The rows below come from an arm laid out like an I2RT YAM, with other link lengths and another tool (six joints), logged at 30 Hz.
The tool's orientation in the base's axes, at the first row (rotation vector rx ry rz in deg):
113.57, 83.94, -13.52
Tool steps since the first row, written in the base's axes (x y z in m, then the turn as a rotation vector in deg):
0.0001, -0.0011, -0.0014, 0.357, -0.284, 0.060
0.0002, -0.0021, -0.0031, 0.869, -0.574, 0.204
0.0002, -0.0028, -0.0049, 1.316, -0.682, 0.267
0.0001, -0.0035, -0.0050, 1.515, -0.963, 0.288
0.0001, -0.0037, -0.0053, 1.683, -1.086, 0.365
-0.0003, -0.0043, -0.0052, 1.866, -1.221, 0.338
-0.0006, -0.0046, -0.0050, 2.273, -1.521, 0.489
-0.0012, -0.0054, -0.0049, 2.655, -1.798, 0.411
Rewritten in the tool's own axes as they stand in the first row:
-0.0001, -0.0003, 0.0018, -0.126, 0.392, 0.205
0.0000, -0.0007, 0.0037, -0.243, 0.959, 0.383
0.0003, -0.0013, 0.0055, -0.199, 1.406, 0.502
-0.0002, -0.0013, 0.0060, -0.360, 1.640, 0.698
-0.0002, -0.0014, 0.0063, -0.435, 1.842, 0.750
-0.0009, -0.0016, 0.0065, -0.462, 2.019, 0.894
-0.0013, -0.0018, 0.0065, -0.628, 2.495, 1.049
-0.0022, -0.0021, 0.0067, -0.671, 2.854, 1.361

